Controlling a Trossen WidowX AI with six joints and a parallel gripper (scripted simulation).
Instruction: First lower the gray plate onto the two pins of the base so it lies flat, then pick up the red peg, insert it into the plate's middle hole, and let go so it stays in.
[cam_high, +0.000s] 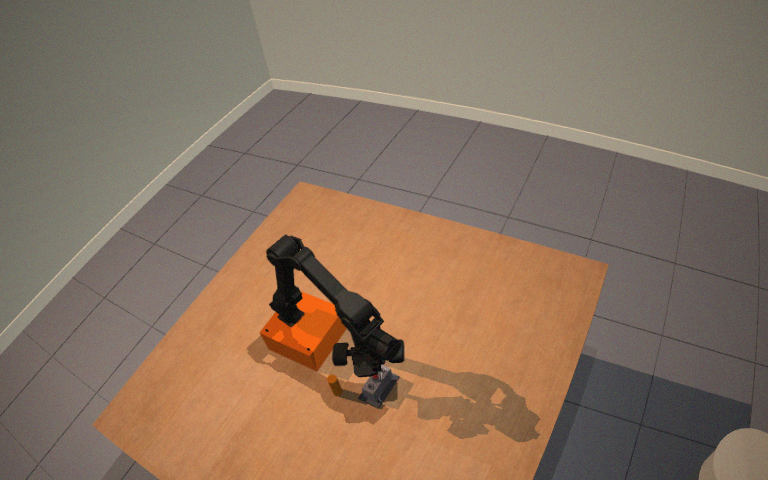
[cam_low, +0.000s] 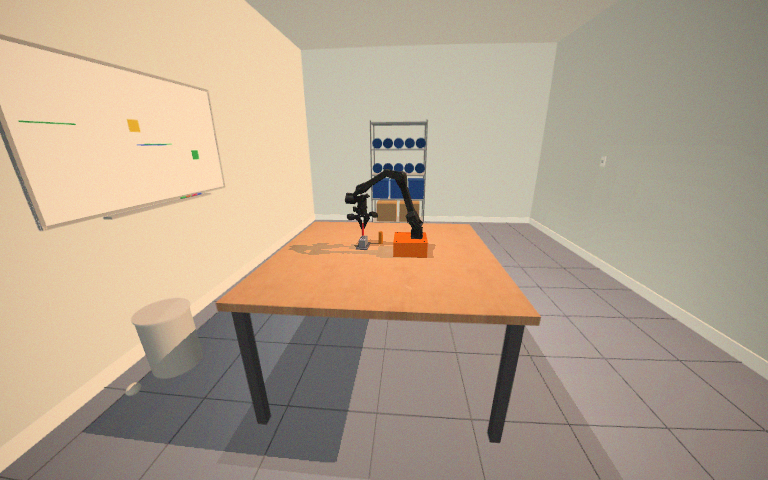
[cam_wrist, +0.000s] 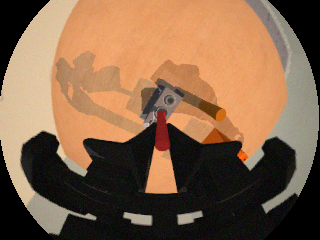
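Now: the red peg right at my gripper tip. Round my gripper tip: gray plate 70 mm below; gray base 110 mm below; orange cylinder 90 mm behind, 80 mm to the right, 80 mm below.
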